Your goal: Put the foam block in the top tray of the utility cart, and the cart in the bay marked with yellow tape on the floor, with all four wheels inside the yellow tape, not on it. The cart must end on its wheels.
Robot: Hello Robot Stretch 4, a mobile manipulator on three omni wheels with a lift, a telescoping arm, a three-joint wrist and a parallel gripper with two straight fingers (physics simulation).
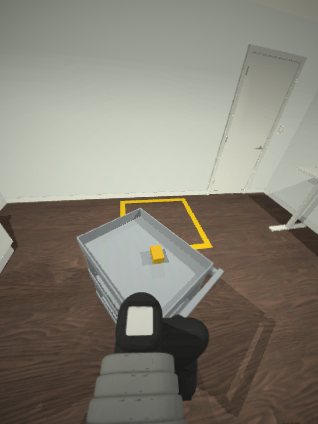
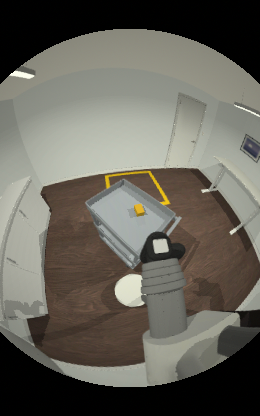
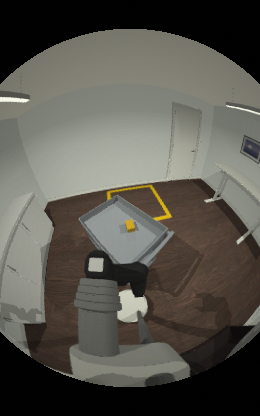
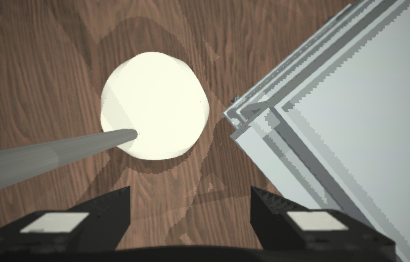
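Note:
The orange foam block (image 1: 157, 254) (image 2: 139, 209) (image 3: 130, 225) lies in the top tray of the grey utility cart (image 1: 117, 250) (image 2: 112, 212) (image 3: 105, 230) (image 4: 360, 100). The cart stands upright, turned at an angle, on the near side of the bay. The yellow tape (image 1: 198, 222) (image 2: 159, 188) (image 3: 161, 201) marks the bay by the far wall; the cart hides its near left part. Most of the cart's wheels are hidden. My gripper (image 4: 191, 204) is open and empty, pointing down over the floor beside a near corner of the cart.
A round white disc (image 2: 131, 290) (image 3: 133, 306) (image 4: 155, 105) is low beside the cart's near corner. White cabinets (image 2: 22, 250) (image 3: 22, 260) stand along the left wall. A white table (image 2: 235, 182) (image 3: 235, 190) stands at the right. A door (image 1: 257, 120) is beyond the bay, to the right.

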